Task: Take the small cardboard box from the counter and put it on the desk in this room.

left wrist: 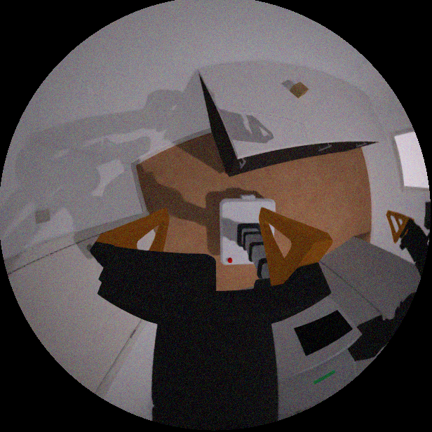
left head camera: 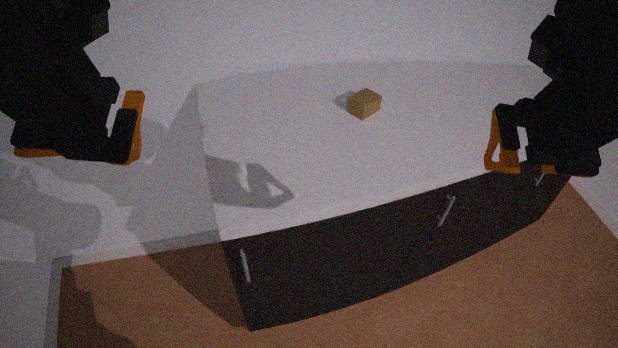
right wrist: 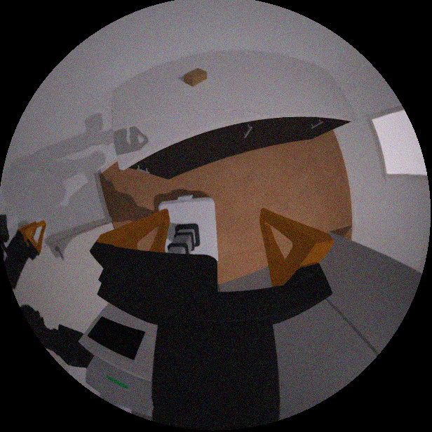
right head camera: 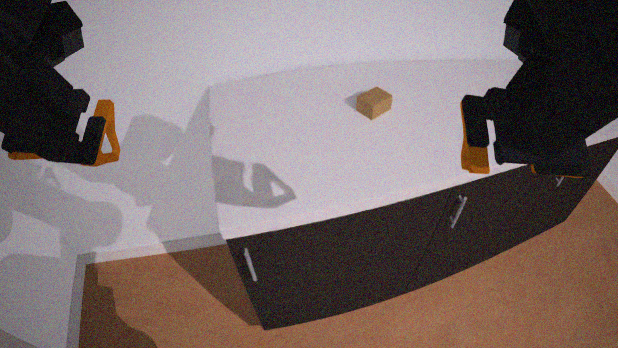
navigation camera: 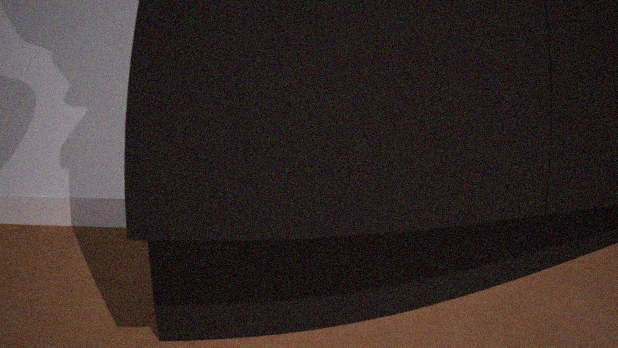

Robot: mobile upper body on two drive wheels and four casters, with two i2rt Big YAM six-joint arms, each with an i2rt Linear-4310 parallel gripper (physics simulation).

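Frame: origin at the left arm's base, x ahead, y left, z up, level; millimetres.
Seen in the pictures: left gripper, fingertip midpoint: (left head camera: 103,151) (right head camera: 89,153); right gripper, fingertip midpoint: (left head camera: 515,165) (right head camera: 499,164).
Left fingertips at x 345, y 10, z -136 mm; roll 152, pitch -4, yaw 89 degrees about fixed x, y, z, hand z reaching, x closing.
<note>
A point is followed by its place in that frame.
The small cardboard box (left head camera: 364,104) @(z -450, x 885, y -410 mm) (right head camera: 374,103) @(z -450, x 886, y -414 mm) (left wrist: 299,90) (right wrist: 195,77) sits on the white top of the dark-fronted counter (left head camera: 310,145) @(z -500, x 766, y -261 mm) (right head camera: 320,145) @(z -500, x 766, y -268 mm) (left wrist: 310,122) (right wrist: 225,95) (navigation camera: 325,125) @(z -1148, x 578, y -230 mm), toward the wall side. My left gripper (left head camera: 75,150) @(z -136, x 345, y 10 mm) (right head camera: 62,152) (left wrist: 213,212) is open and empty, left of the counter in the head views and well away from the box. My right gripper (left head camera: 546,162) (right head camera: 517,162) @(z -142, x 335, y -461 mm) (right wrist: 214,213) is open and empty, at the right near the counter's front edge in the head views. Neither gripper touches the box. I cannot identify a desk in these views.
Metal handles (left head camera: 446,211) (right head camera: 458,211) stick out from the counter front. A wall (left head camera: 300,30) @(z -355, x 1196, y -241 mm) (right head camera: 280,30) @(z -341, x 1167, y -140 mm) stands behind the counter. A large grey surface (left wrist: 375,265) (right wrist: 350,295) lies at the right of the wrist views. My white base (left wrist: 240,212) (right wrist: 202,210) stands on the brown floor.
</note>
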